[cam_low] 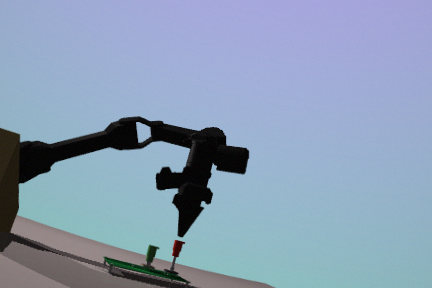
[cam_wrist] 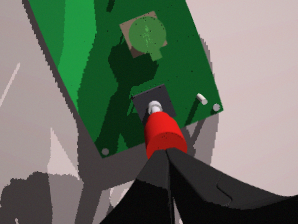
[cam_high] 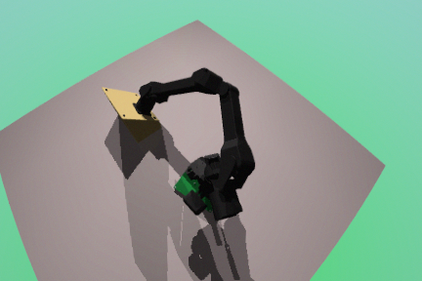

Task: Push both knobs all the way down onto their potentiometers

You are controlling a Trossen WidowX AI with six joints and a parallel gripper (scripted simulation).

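My gripper tip is 2 cm above the red knob. Also, from my gripper tip: green knob: 5 cm below, 5 cm behind, 1 cm to the right.
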